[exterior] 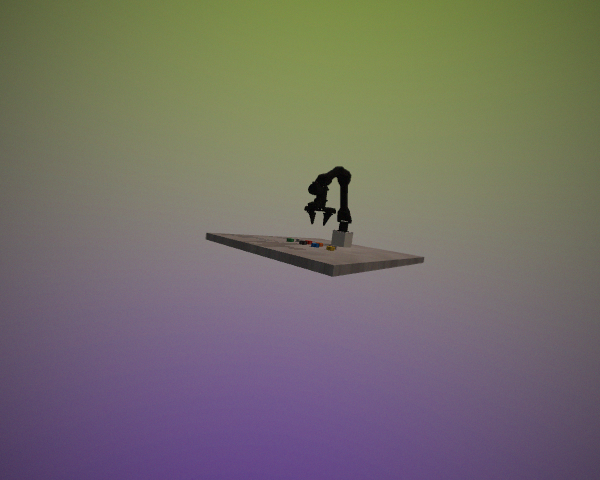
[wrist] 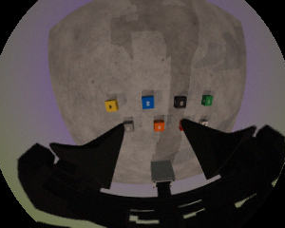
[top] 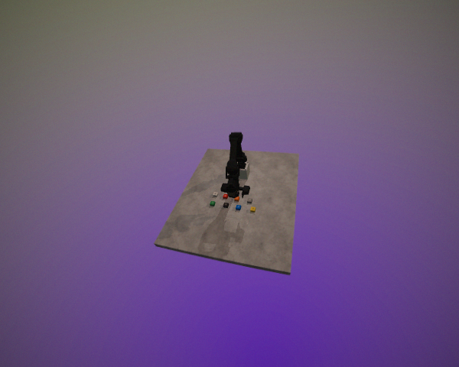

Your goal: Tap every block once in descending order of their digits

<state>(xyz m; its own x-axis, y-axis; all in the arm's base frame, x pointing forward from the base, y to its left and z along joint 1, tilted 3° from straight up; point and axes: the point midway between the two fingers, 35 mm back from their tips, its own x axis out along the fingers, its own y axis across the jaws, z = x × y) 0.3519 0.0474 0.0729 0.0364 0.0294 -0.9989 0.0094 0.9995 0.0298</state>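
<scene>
My gripper tip is now 21 cm to the left of the white block, 12 cm above it and 10 cm past it. Also, from my gripper tip: black block 12 cm below, 10 cm to the right, 1 cm behind; then orange block 12 cm below, 8 cm behind, 3 cm to the right; then blue block 12 cm below.
</scene>
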